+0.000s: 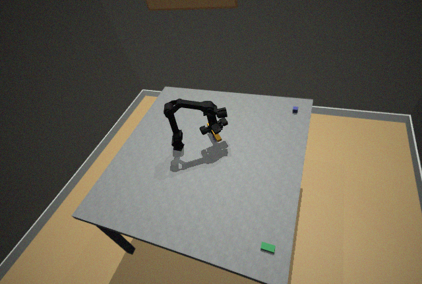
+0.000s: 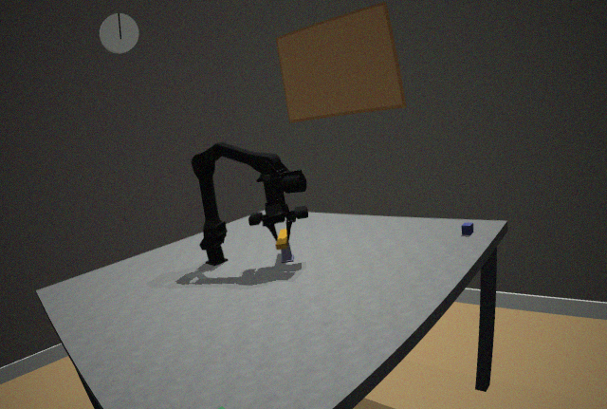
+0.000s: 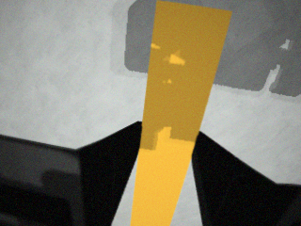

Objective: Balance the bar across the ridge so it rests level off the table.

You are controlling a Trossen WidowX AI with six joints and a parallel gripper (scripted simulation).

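The orange bar is 20 mm to the left of my gripper tip and 20 mm behind it. Also, from my gripper tip: blue cube: 480 mm ahead, 390 mm to the left, 60 mm below; flat green block: 610 mm to the right, 480 mm ahead, 70 mm below.
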